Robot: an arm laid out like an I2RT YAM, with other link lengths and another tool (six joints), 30 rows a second.
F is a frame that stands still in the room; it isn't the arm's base.
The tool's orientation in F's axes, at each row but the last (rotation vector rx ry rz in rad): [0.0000 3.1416 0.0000]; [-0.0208 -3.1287 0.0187]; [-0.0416 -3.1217 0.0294]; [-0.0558 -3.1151 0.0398]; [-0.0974 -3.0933 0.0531]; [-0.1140 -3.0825 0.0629]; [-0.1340 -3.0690 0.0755]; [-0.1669 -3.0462 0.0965]
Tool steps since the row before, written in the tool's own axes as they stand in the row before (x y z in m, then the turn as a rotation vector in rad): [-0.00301 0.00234 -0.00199 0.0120 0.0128 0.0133]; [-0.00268 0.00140 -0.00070 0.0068 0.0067 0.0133]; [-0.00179 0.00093 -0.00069 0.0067 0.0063 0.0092]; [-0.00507 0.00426 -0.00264 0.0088 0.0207 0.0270]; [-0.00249 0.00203 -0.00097 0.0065 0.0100 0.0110]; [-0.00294 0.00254 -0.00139 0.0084 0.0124 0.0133]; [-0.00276 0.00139 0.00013 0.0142 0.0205 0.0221]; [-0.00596 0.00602 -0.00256 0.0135 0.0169 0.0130]
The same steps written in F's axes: [0.00301 0.00234 0.00199 -0.0120 0.0128 -0.0133]; [0.00271 0.00137 0.00065 -0.0069 0.0066 -0.0133]; [0.00183 0.00089 0.00064 -0.0067 0.0063 -0.0092]; [0.00529 0.00414 0.00240 -0.0088 0.0203 -0.0273]; [0.00265 0.00190 0.00078 -0.0064 0.0100 -0.0110]; [0.00319 0.00236 0.00112 -0.0082 0.0125 -0.0133]; [0.00285 0.00113 -0.00039 -0.0139 0.0206 -0.0221]; [0.00678 0.00545 0.00163 -0.0128 0.0175 -0.0129]
